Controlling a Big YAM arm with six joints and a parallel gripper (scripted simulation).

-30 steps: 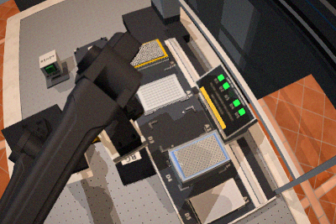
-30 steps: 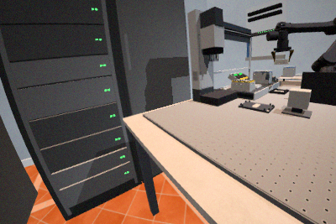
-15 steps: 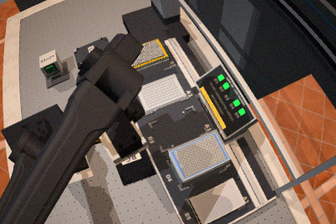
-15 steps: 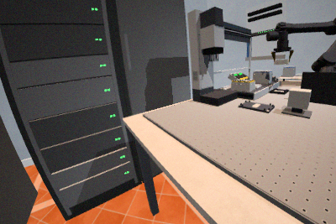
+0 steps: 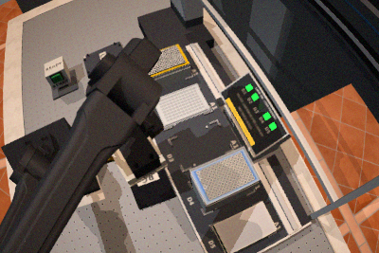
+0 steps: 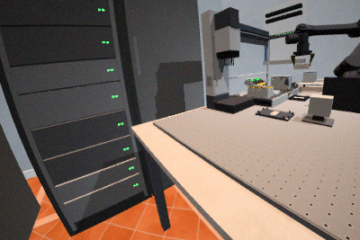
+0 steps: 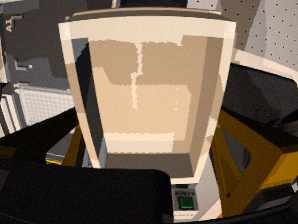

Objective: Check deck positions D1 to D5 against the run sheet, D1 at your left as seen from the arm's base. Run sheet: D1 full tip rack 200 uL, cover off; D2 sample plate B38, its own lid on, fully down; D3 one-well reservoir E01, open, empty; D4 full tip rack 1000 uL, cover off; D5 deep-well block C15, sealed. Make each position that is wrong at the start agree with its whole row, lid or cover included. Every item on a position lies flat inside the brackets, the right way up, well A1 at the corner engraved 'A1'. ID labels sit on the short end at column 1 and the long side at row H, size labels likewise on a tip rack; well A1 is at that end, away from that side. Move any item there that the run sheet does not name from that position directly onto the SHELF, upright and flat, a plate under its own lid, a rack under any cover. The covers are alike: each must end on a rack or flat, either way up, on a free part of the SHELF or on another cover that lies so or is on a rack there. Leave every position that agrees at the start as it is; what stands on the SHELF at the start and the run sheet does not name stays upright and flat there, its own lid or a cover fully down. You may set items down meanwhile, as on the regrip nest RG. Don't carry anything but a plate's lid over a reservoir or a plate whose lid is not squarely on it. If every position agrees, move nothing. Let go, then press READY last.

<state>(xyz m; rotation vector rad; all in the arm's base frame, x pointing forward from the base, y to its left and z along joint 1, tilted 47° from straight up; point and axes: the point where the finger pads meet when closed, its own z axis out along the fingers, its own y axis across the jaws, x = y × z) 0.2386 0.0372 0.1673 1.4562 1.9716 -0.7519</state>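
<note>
My hand is 10 mm above the one-well reservoir. Round my hand: sealed block 180 mm ahead, 220 mm to the right, 150 mm below; blue-framed tip rack 170 mm ahead, 90 mm to the right, 110 mm below; black regrip nest 220 mm below.
</note>
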